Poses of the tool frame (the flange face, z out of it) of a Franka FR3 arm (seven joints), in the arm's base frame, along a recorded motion.
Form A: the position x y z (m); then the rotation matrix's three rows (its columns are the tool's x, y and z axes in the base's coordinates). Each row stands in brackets.
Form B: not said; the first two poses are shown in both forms.
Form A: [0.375 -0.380 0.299], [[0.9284 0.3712 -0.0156], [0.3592 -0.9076 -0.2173], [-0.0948 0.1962 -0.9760]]
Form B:
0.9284 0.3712 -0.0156 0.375
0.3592 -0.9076 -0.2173 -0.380
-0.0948 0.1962 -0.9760 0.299
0 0 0 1

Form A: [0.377 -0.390 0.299], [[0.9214 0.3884 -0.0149], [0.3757 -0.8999 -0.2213], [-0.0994 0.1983 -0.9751]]
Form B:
0.9214 0.3884 -0.0149 0.377
0.3757 -0.8999 -0.2213 -0.390
-0.0994 0.1983 -0.9751 0.299
0 0 0 1

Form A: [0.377 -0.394 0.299], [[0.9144 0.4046 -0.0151], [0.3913 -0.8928 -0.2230], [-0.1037 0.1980 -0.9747]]
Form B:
0.9144 0.4046 -0.0151 0.377
0.3913 -0.8928 -0.2230 -0.394
-0.1037 0.1980 -0.9747 0.299
0 0 0 1

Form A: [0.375 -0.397 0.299], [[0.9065 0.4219 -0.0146], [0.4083 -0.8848 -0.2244], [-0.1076 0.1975 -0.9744]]
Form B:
0.9065 0.4219 -0.0146 0.375
0.4083 -0.8848 -0.2244 -0.397
-0.1076 0.1975 -0.9744 0.299
0 0 0 1

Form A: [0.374 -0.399 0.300], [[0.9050 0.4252 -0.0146], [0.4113 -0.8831 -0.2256], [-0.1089 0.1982 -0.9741]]
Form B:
0.9050 0.4252 -0.0146 0.374
0.4113 -0.8831 -0.2256 -0.399
-0.1089 0.1982 -0.9741 0.300
0 0 0 1

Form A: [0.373 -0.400 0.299], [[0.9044 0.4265 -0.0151], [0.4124 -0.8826 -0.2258], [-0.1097 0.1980 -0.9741]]
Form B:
0.9044 0.4265 -0.0151 0.373
0.4124 -0.8826 -0.2258 -0.400
-0.1097 0.1980 -0.9741 0.299
0 0 0 1

